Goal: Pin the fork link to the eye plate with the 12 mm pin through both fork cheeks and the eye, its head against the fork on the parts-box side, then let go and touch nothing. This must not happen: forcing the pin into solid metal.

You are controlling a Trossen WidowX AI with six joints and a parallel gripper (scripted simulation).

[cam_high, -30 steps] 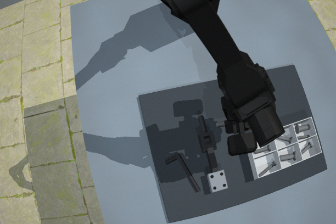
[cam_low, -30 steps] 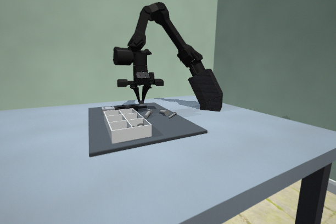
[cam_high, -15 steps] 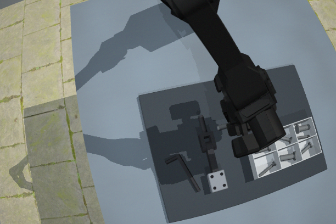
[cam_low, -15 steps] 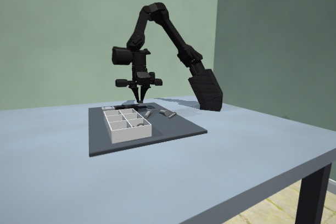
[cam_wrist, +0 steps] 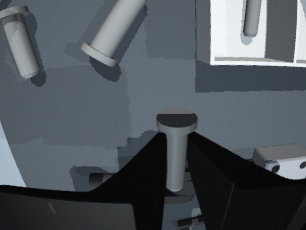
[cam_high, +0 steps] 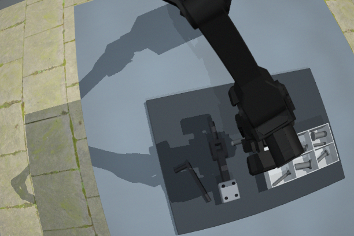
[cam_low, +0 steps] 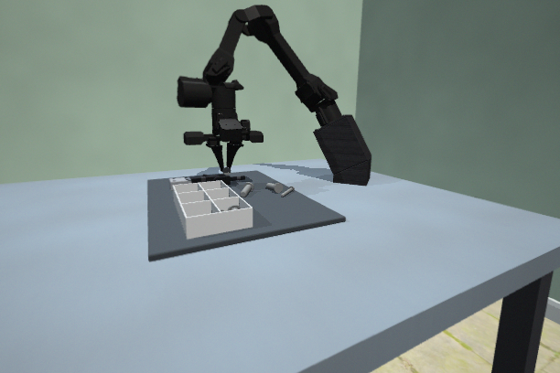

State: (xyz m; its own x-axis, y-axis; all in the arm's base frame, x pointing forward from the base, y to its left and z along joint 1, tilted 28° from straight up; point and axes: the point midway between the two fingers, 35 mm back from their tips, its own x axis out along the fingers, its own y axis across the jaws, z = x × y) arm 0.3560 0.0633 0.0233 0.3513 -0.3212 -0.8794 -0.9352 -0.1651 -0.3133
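Now: hand 7 cm above the eye plate bar, 6 cm to the left of it and 3 cm short of it. From my hand the other things lie so: dark L-shaped bar 13 cm to the right, 8 cm below, 5 cm ahead; headed pin 3 cm below, 1 cm to the right; base block 11 cm ahead, 6 cm below, 5 cm to the right.
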